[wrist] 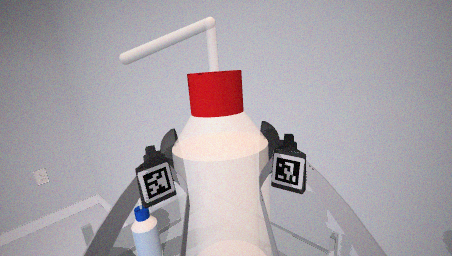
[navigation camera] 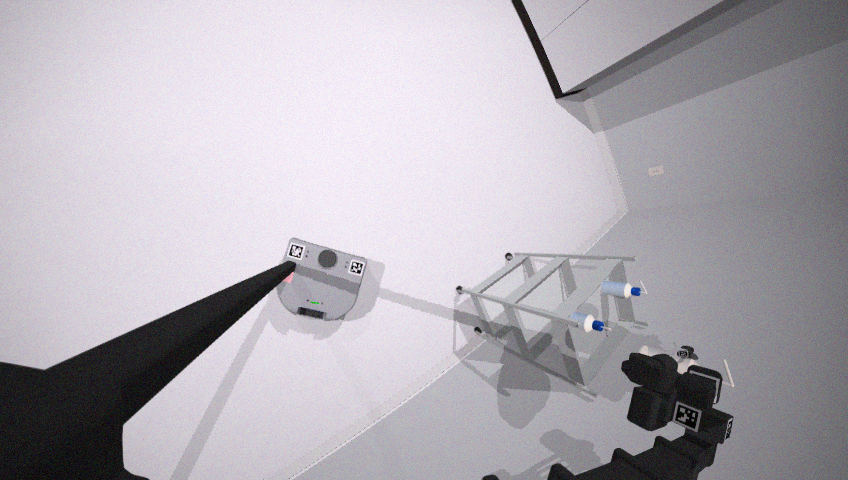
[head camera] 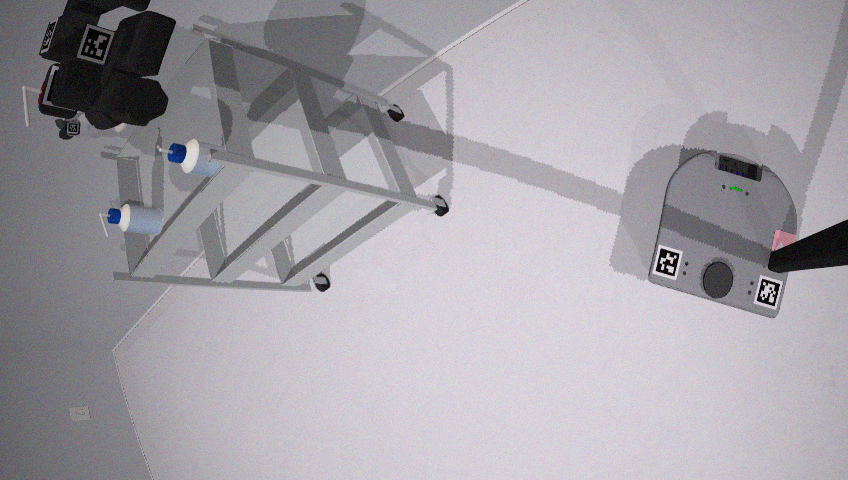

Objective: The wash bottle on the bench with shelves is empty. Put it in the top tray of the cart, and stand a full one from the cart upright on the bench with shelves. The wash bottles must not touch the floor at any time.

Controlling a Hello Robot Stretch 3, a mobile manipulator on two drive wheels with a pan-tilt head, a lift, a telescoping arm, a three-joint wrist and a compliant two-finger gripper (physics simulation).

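Seen in the pictures: gripper, fingertip midpoint: (wrist: 220, 143); robot's base, origin of the base link: (navigation camera: 326, 257) (head camera: 716, 278).
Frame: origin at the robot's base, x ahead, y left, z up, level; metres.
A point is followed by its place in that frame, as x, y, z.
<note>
My gripper (head camera: 66, 114) {-0.019, -0.776, 1.061} (navigation camera: 693, 364) {-0.019, -0.776, 1.061} (wrist: 220, 143) {-0.019, -0.776, 1.061} is shut on the red-capped wash bottle (navigation camera: 685, 365) {-0.006, -0.713, 1.071} (wrist: 217, 190) {-0.016, -0.709, 1.060}, which is see-through, looks empty and stands about upright between the fingers. In the head view the wrist hides most of it. It is held higher than the top of the grey cart (head camera: 333, 180) {0.013, -0.741, 0.459} (navigation camera: 517, 305) {0.021, -0.737, 0.510}, near one end. One blue-capped bottle with bluish liquid (head camera: 202, 160) {0.028, -0.805, 0.751} (navigation camera: 583, 320) {0.030, -0.805, 0.758} stands on the cart's top tray near the gripper. The other blue-capped bottle (head camera: 142, 218) {0.177, -1.049, 0.727} (navigation camera: 614, 289) {0.178, -1.049, 0.725} stands farther along the tray. The bench with shelves cannot be made out.
The robot's base (head camera: 702, 226) {-0.093, -0.066, 0.160} (navigation camera: 327, 285) {-0.106, -0.031, 0.160} stands on the floor, apart from the cart. The mast (head camera: 815, 252) {-0.057, 0.116, 0.629} (navigation camera: 196, 330) {-0.050, 0.117, 0.997} rises from it. A wall with an outlet (head camera: 79, 413) {1.365, -2.216, 0.404} (navigation camera: 655, 171) {1.364, -2.218, 0.400} is behind the cart. A pale dark-edged structure (navigation camera: 624, 41) {1.764, -1.201, 0.618} is at the navigation view's upper right.
</note>
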